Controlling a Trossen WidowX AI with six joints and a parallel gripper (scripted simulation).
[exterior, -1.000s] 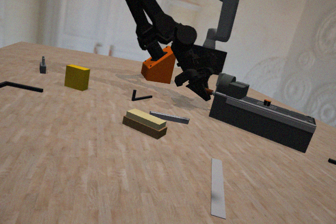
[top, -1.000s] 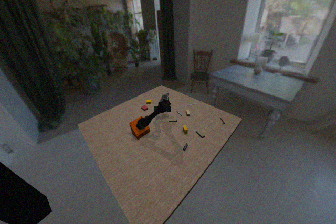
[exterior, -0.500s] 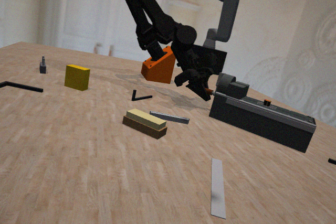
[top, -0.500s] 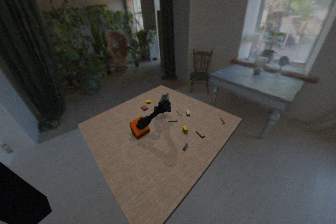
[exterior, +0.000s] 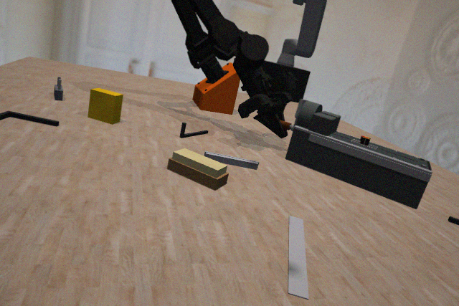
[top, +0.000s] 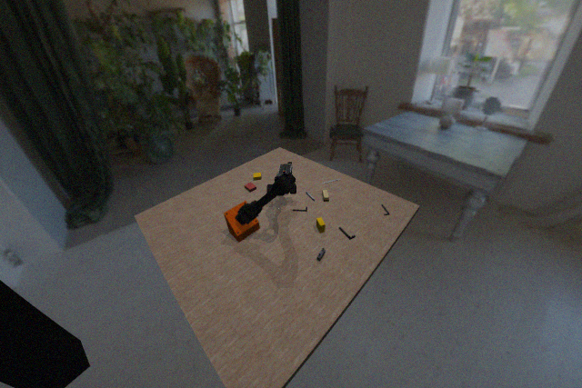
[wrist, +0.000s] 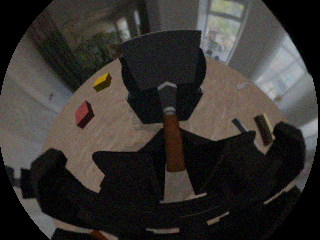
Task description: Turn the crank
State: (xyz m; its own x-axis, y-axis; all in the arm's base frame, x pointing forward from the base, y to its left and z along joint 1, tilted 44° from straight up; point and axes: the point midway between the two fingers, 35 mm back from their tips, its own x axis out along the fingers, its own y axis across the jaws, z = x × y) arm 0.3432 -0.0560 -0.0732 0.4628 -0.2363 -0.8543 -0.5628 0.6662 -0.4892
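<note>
My gripper tip is 2 cm past the brown crank handle, 1 cm to the left of it and 3 cm below it. Also, from my gripper tip: red pointer 13 cm ahead, 9 cm to the left, 5 cm above; then red block 7 cm behind, 24 cm to the left, 2 cm below; then grey bar 8 cm ahead, 17 cm to the right, 3 cm below.
</note>
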